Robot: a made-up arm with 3 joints. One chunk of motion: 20 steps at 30 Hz.
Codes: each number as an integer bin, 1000 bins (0 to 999) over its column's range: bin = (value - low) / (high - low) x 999, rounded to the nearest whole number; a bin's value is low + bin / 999 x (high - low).
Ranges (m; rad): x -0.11..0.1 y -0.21..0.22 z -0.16..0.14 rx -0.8..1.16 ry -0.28..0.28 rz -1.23..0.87
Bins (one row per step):
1: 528 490 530 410 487 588
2: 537 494 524 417 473 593
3: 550 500 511 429 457 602
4: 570 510 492 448 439 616
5: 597 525 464 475 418 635
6: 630 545 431 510 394 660
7: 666 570 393 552 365 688
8: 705 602 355 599 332 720
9: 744 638 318 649 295 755
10: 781 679 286 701 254 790
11: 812 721 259 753 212 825
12: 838 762 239 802 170 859
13: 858 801 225 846 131 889
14: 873 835 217 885 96 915
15: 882 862 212 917 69 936
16: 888 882 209 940 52 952
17: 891 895 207 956 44 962
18: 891 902 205 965 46 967
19: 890 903 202 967 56 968
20: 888 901 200 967 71 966
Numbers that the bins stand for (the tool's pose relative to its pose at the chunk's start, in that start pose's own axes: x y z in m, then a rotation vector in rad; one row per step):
1: 0.0010 0.0009 -0.0008 0.0044 -0.0070 0.0060
2: 0.0029 0.0026 -0.0026 0.0181 -0.0149 0.0165
3: 0.0056 0.0052 -0.0065 0.0417 -0.0238 0.0355
4: 0.0098 0.0095 -0.0123 0.0790 -0.0339 0.0649
5: 0.0155 0.0160 -0.0207 0.1319 -0.0457 0.1048
6: 0.0224 0.0246 -0.0306 0.2006 -0.0591 0.1574
7: 0.0300 0.0353 -0.0420 0.2830 -0.0754 0.2162
8: 0.0382 0.0491 -0.0534 0.3752 -0.0939 0.2835
9: 0.0464 0.0646 -0.0645 0.4733 -0.1146 0.3571
10: 0.0542 0.0823 -0.0741 0.5753 -0.1376 0.4307
11: 0.0607 0.1003 -0.0822 0.6774 -0.1612 0.5042
12: 0.0662 0.1180 -0.0882 0.7735 -0.1847 0.5757
13: 0.0704 0.1348 -0.0924 0.8598 -0.2066 0.6388
14: 0.0735 0.1494 -0.0948 0.9363 -0.2262 0.6934
15: 0.0754 0.1610 -0.0963 0.9991 -0.2413 0.7376
16: 0.0767 0.1696 -0.0972 1.0442 -0.2509 0.7712
17: 0.0773 0.1752 -0.0978 1.0756 -0.2553 0.7922
18: 0.0773 0.1782 -0.0984 1.0933 -0.2542 0.8027
19: 0.0771 0.1787 -0.0993 1.0972 -0.2486 0.8048
20: 0.0767 0.1778 -0.0999 1.0972 -0.2402 0.8006

